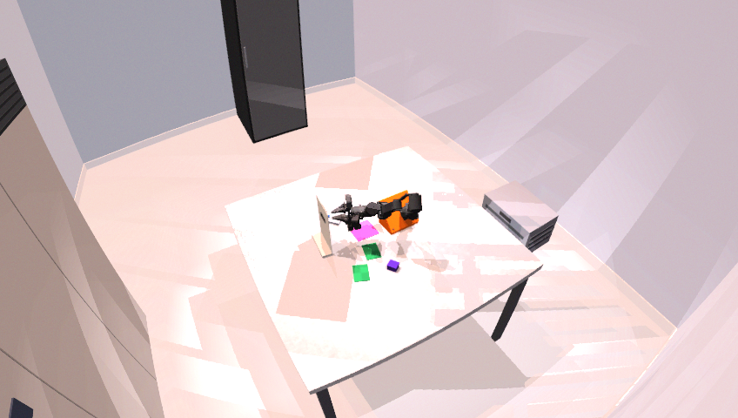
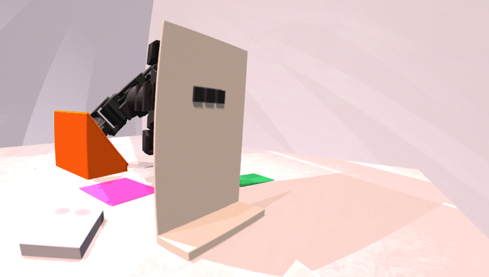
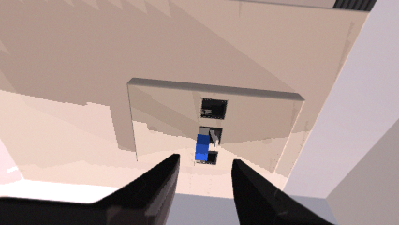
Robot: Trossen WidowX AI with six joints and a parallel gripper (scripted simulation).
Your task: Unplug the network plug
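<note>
Now: the magenta marked square 170 mm below my gripper tip, 170 mm behind it and 20 mm to the left of it. From my gripper tip the other things lie so: flat grey block 170 mm below, 150 mm to the right, 80 mm behind; then beige panel 60 mm below, 50 mm ahead, 10 mm to the right; then purple cube 310 mm to the left, 160 mm below, 140 mm behind.
</note>
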